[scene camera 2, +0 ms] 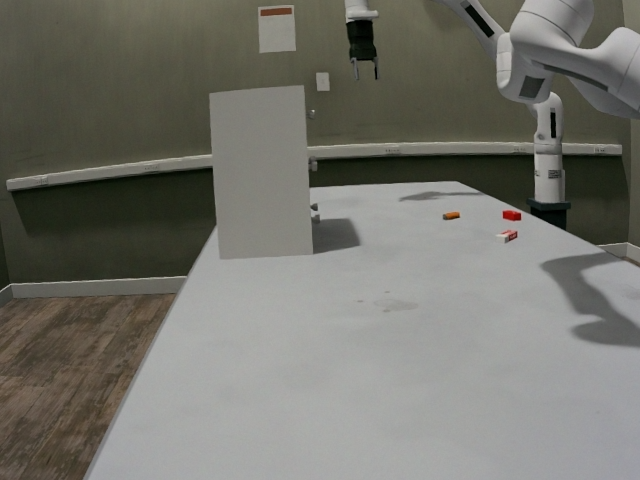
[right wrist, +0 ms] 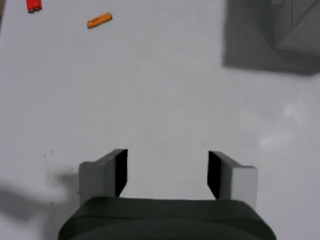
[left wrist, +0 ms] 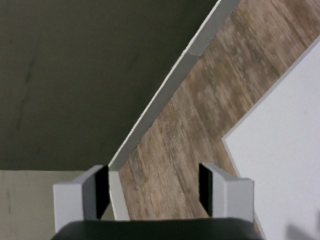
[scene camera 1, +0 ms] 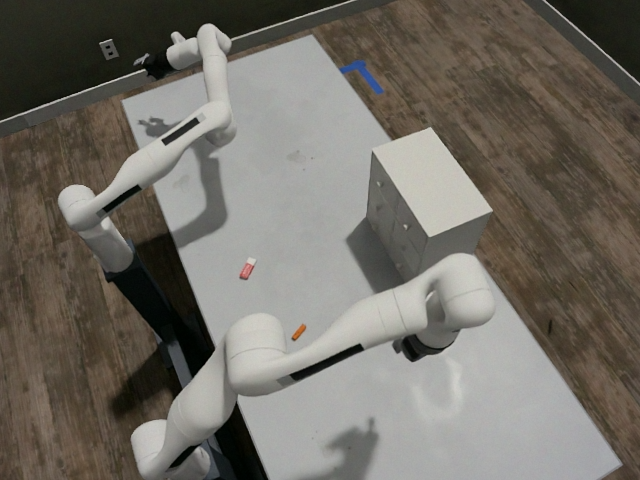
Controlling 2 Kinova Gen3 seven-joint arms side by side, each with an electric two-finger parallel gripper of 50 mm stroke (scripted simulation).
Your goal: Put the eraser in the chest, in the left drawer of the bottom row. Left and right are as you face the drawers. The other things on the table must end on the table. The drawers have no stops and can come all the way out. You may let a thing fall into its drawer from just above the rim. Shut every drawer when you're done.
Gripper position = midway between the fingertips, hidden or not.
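Note:
Scene camera 1: drawer (scene camera 1: pixel 407 219), white chest (scene camera 1: pixel 451 211). Scene camera 2: white chest (scene camera 2: pixel 259 143), my right gripper (scene camera 2: pixel 367 79). Left wrist view: my left gripper (left wrist: pixel 154 183). White chest out of frame in left wrist view. Right wrist view: my right gripper (right wrist: pixel 167 167).

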